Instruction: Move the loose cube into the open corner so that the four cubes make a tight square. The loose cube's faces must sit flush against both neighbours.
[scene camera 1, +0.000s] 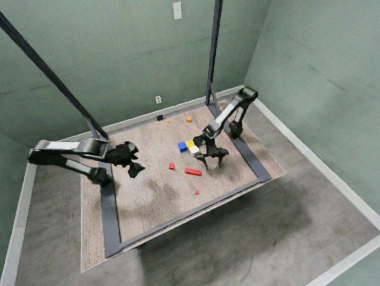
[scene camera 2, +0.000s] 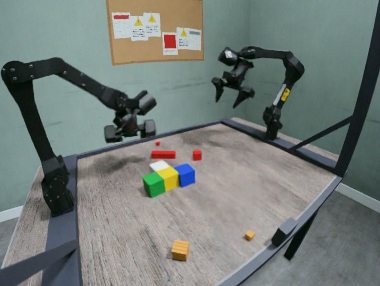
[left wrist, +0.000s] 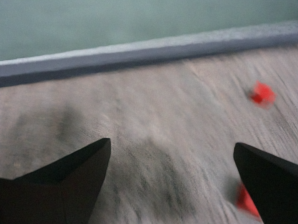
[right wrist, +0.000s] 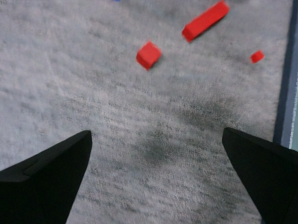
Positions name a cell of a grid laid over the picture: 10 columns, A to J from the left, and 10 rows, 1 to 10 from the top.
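Note:
My left gripper is visible to me at (scene camera 2: D5), and the left wrist view shows that gripper as well (left wrist: F7). As for my right gripper (scene camera 2: F4), I also see it in its own wrist view (right wrist: F7), and that same right wrist view gives me a red bar (right wrist: G2).

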